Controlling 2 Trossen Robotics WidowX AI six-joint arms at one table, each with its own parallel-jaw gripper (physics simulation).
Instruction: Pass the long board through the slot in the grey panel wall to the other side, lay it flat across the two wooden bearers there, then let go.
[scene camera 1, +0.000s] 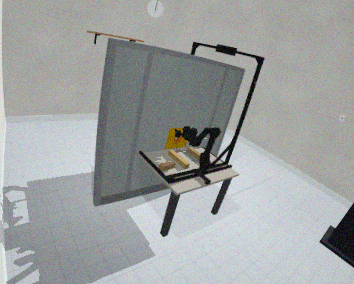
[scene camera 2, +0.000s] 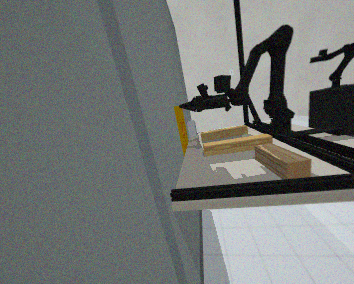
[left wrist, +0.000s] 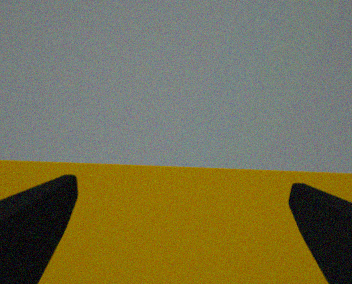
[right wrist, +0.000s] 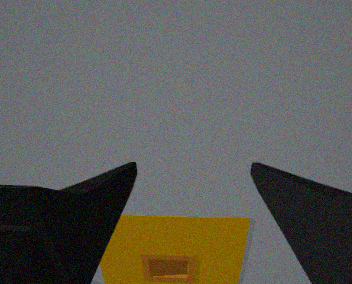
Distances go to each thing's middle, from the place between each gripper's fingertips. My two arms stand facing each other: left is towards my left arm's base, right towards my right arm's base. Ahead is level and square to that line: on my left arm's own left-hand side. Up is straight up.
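Scene:
My right hand's 3 cm past the slot (right wrist: 149, 261), 11 cm to the right of it and 24 cm above it.
As for my left hand, the slot is 4 cm to the right of that one, 3 cm behind it and 11 cm below it.

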